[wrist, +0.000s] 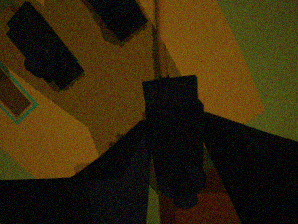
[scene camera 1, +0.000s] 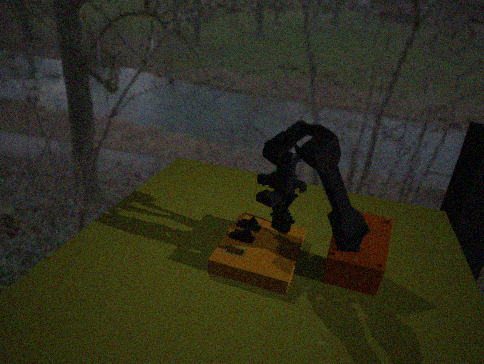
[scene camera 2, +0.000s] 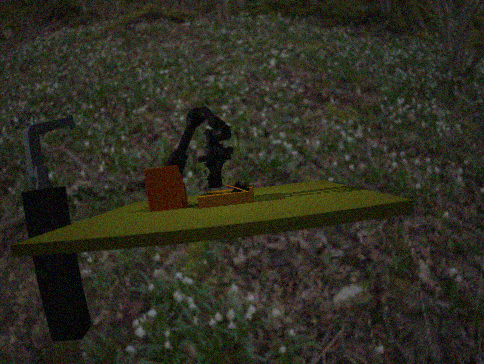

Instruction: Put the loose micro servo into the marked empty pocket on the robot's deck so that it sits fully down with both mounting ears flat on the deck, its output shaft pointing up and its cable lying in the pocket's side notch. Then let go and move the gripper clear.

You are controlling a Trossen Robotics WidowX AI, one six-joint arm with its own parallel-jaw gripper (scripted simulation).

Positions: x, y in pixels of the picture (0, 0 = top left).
Scene:
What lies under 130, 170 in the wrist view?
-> My gripper.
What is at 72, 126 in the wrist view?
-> An orange deck.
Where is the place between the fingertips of my gripper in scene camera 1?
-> At 279, 215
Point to an orange deck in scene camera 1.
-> At 269, 262

